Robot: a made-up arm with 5 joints.
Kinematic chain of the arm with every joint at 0, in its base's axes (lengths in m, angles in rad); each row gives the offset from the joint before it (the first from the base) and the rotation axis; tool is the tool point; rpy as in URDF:
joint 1: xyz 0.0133 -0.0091 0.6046 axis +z
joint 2: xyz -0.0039 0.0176 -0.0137 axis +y
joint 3: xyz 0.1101 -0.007 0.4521 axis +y
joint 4: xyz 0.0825 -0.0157 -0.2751 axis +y
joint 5: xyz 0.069 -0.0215 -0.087 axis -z
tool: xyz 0.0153 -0.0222 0.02 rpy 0 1.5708 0
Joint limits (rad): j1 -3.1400..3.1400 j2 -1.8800..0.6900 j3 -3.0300..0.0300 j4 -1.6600..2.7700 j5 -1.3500..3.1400
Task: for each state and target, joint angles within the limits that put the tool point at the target. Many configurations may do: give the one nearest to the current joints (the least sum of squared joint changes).
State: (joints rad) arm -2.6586 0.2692 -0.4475 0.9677 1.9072
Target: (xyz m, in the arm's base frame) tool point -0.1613 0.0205 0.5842
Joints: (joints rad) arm -3.1109 0.6857 0.0300 1.1086 1.8598
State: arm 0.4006 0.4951 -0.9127 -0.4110 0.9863
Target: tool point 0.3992 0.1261 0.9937
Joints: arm 0.4633 -0.0986 -0.8124 -0.4769 0.9976
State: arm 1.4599 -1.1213 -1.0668 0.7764 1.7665
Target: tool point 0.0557 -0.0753 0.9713
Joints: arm 1.6300 -1.2519 -0.5431 0.9064 1.7208
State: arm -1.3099 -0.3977 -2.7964 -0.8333 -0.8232
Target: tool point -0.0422 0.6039 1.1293
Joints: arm -1.5298 -0.9394 -2.6669 -0.3727 -0.8296
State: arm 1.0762 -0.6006 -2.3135 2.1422 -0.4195
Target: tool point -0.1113 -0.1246 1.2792
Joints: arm 0.5161 -0.7840 -2.1871 2.3001 -0.4909
